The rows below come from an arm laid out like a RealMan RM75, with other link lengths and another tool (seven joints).
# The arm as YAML. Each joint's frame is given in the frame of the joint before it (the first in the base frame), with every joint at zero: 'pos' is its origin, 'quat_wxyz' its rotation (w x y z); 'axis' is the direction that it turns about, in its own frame. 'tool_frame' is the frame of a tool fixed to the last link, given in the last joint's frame.
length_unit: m
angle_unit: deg
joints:
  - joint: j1
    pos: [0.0, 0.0, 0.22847]
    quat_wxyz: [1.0, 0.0, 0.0, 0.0]
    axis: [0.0, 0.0, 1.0]
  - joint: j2
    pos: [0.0, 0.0, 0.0]
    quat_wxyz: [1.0, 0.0, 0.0, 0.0]
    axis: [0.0, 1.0, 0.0]
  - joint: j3
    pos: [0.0, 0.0, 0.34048]
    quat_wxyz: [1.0, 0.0, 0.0, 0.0]
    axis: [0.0, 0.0, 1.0]
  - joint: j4
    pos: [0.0, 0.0, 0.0]
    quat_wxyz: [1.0, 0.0, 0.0, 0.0]
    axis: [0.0, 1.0, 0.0]
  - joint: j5
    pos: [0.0, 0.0, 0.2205]
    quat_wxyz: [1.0, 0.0, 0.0, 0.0]
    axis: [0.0, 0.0, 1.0]
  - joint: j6
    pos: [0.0, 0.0, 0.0]
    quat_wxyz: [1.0, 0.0, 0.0, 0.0]
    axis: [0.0, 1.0, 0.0]
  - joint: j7
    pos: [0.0, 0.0, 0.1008]
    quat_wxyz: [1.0, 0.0, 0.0, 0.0]
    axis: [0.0, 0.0, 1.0]
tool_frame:
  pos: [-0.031, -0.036, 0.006]
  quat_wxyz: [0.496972, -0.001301, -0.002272, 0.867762]
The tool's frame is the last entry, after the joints.
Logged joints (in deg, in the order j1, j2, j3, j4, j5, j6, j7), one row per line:
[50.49 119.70 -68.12 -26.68 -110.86 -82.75 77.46]
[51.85 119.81 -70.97 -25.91 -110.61 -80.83 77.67]
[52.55 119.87 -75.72 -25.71 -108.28 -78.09 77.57]
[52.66 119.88 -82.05 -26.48 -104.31 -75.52 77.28]
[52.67 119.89 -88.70 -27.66 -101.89 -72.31 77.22]
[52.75 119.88 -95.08 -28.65 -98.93 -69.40 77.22]
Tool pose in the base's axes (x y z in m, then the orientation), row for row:
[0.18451 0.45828 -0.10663 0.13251 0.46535 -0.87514 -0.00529]
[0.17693 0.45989 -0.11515 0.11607 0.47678 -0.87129 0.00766]
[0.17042 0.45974 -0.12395 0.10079 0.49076 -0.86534 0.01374]
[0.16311 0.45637 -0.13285 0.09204 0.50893 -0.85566 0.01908]
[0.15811 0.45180 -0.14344 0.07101 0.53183 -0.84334 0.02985]
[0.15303 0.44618 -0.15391 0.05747 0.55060 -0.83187 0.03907]
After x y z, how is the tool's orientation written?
As a quaternion, w x y z.
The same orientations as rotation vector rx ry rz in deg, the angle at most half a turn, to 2 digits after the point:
[77.36 -145.48 -0.88]
[80.01 -146.21 1.29]
[83.08 -146.50 2.33]
[86.60 -145.60 3.25]
[91.63 -145.30 5.14]
[95.64 -144.49 6.79]

